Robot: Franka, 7 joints.
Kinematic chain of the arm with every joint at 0, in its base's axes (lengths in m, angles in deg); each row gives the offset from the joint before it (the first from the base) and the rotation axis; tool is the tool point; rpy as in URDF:
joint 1: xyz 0 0 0.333 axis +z
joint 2: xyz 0 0 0 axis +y
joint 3: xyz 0 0 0.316 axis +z
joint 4: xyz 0.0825 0 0 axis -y
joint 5: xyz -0.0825 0 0.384 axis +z
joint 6: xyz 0 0 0 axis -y
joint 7: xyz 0.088 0 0 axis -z
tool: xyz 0 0 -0.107 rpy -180 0 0
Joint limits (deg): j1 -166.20..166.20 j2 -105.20..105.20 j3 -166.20..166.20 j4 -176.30..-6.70 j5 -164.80..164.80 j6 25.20..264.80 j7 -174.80..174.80
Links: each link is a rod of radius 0.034 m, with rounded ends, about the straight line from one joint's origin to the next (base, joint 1, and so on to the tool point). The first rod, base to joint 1, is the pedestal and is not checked.
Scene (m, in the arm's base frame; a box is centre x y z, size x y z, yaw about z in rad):
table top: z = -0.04
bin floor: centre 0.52 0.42 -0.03 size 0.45 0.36 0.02 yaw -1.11
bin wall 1: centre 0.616 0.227 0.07 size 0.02 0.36 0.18 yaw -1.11
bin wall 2: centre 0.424 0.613 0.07 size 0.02 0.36 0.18 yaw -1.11
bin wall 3: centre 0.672 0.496 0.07 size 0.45 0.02 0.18 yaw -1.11
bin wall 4: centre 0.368 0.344 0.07 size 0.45 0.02 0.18 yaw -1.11
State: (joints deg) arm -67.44 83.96 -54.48 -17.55 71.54 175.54 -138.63
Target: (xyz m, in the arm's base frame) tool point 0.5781 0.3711 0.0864
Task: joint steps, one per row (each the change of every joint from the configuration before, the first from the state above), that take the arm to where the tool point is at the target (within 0.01 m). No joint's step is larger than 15 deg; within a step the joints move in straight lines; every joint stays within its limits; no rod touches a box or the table.
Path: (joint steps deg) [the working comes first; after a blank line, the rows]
Joints at the target: 22.96 60.79 21.83 -81.65 88.45 183.91 -138.63
Straight joint move there: touches bin wall 1.

1: 12.84 -6.08 11.17 -10.26 2.92 2.39 0.00
2: 12.84 -6.08 11.17 -10.25 2.93 2.39 0.00
3: 12.84 -6.08 11.18 -10.26 2.92 2.40 0.00
4: 12.84 -6.08 11.17 -10.26 2.93 2.39 0.00
5: 12.84 -6.08 11.17 -10.26 2.92 2.39 0.00
6: 12.84 -6.08 11.17 -10.25 2.93 2.39 0.00
7: 12.84 -6.08 11.17 -10.26 2.92 2.40 0.00
8: 0.26 9.70 -0.94 3.85 -1.78 -4.19 0.00
9: 0.26 9.69 -0.95 3.85 -1.78 -4.19 0.00

